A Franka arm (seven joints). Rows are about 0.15 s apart.
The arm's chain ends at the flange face. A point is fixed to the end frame.
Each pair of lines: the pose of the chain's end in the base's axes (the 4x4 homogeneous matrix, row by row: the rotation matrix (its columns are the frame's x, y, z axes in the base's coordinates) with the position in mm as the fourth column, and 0 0 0 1 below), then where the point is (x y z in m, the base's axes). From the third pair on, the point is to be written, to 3 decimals.
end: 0.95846, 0.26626, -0.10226, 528.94; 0.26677, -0.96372, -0.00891, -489.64; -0.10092, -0.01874, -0.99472, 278.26; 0, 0, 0, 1
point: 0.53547 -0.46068 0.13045
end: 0.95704, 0.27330, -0.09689, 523.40; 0.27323, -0.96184, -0.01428, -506.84; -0.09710, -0.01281, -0.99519, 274.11; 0, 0, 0, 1
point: 0.53051 -0.47852 0.12621
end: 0.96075, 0.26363, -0.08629, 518.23; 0.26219, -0.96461, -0.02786, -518.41; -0.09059, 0.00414, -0.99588, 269.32; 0, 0, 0, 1
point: 0.527 -0.492 0.121
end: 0.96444, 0.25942, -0.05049, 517.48; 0.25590, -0.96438, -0.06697, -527.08; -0.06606, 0.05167, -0.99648, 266.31; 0, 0, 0, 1
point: 0.532 -0.507 0.118
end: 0.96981, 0.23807, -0.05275, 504.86; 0.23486, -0.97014, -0.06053, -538.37; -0.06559, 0.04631, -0.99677, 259.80; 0, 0, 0, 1
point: 0.520 -0.518 0.111
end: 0.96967, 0.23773, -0.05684, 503.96; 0.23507, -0.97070, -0.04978, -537.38; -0.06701, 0.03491, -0.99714, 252.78; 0, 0, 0, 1
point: 0.518 -0.515 0.104
